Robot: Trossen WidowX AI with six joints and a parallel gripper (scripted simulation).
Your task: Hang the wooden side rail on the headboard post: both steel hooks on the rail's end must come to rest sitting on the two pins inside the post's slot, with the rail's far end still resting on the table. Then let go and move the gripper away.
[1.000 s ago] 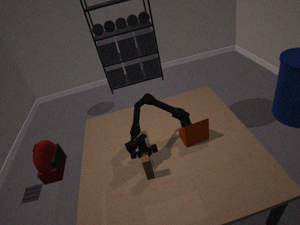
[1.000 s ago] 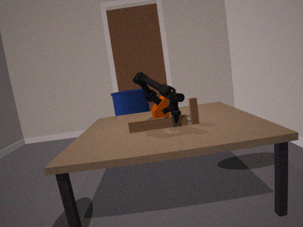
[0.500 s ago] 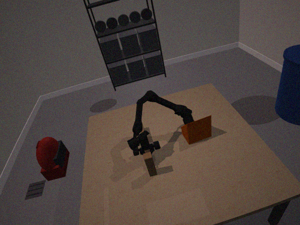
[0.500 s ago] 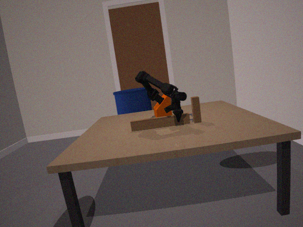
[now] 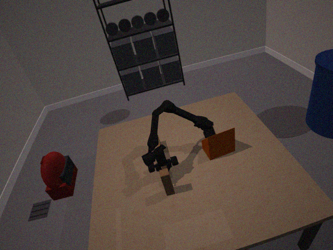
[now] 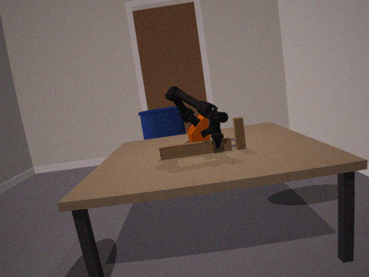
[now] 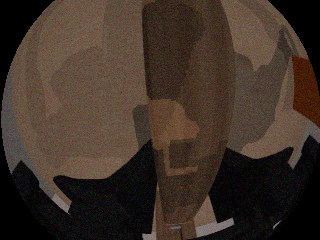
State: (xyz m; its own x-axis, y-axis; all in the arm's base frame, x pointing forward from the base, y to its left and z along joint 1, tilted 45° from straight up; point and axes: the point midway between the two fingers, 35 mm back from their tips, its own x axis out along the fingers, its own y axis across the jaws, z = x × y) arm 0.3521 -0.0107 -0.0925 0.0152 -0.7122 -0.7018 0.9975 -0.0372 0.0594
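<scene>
Right now my gripper tip is 13 cm to the right of the headboard post, 6 cm below it and 1 cm short of it.
</scene>
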